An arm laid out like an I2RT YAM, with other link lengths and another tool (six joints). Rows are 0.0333 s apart.
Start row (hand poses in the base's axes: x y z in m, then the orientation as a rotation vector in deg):
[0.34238 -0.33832 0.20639 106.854 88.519 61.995]
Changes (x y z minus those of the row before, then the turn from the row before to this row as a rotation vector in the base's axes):
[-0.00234 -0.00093 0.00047 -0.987 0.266 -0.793]
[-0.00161 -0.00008 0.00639 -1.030 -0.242 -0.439]
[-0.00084 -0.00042 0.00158 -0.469 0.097 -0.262]
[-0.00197 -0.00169 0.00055 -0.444 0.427 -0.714]
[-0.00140 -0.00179 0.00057 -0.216 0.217 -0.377]
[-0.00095 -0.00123 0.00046 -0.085 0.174 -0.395]
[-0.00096 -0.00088 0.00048 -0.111 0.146 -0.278]
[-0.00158 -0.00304 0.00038 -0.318 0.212 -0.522]
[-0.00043 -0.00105 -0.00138 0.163 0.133 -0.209]
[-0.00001 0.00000 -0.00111 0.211 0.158 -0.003]
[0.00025 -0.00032 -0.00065 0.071 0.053 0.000]
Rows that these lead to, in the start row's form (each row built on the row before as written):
[0.34004 -0.33925 0.20686 106.872 88.063 60.489]
[0.33843 -0.33933 0.21325 106.242 87.711 59.500]
[0.33759 -0.33975 0.21483 106.153 87.601 58.862]
[0.33562 -0.34144 0.21538 106.599 87.186 57.786]
[0.33422 -0.34323 0.21595 106.838 86.956 57.242]
[0.33327 -0.34446 0.21641 107.142 86.651 56.846]
[0.33231 -0.34534 0.21689 107.338 86.461 56.501]
[0.33073 -0.34838 0.21727 107.580 86.092 55.801]
[0.33030 -0.34943 0.21589 107.915 85.907 55.750]
[0.33029 -0.34943 0.21478 108.183 85.948 55.816]
[0.33054 -0.34975 0.21413 108.273 85.963 55.839]

